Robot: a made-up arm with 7 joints.
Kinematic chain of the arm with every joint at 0, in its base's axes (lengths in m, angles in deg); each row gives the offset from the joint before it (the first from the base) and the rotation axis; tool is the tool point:
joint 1: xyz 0 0.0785 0 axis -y
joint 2: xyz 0 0.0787 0 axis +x
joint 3: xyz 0 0 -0.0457 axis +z
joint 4: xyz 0 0 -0.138 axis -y
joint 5: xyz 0 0 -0.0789 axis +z
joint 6: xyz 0 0 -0.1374 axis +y
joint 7: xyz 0 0 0 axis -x
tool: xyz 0 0 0
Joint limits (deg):
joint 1: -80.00..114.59
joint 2: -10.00..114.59
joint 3: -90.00..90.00
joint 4: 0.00..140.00
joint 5: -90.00..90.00
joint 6: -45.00..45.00
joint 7: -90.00..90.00
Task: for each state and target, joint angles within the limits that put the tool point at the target. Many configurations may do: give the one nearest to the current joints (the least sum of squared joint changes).
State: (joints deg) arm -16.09 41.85 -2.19 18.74 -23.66 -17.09 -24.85
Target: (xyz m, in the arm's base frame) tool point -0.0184 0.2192 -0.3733
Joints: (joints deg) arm -22.97 14.59 -12.43 37.55 -23.66 -17.09 -24.85
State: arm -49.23 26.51 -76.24 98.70 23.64 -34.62 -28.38
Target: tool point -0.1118 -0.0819 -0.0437
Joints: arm -68.65 -9.89 -90.00 96.47 23.64 -34.62 -28.38
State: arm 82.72 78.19 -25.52 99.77 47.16 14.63 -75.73
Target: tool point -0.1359 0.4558 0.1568
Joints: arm 93.17 114.59 -3.05 49.43 47.16 14.63 -75.73
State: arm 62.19 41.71 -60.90 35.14 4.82 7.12 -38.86
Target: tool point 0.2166 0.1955 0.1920
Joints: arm 96.51 44.23 -39.67 86.60 4.82 7.12 -38.86
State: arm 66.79 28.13 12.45 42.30 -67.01 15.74 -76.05
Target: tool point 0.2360 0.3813 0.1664
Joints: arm 92.28 36.46 12.98 48.10 -67.01 15.74 -76.05
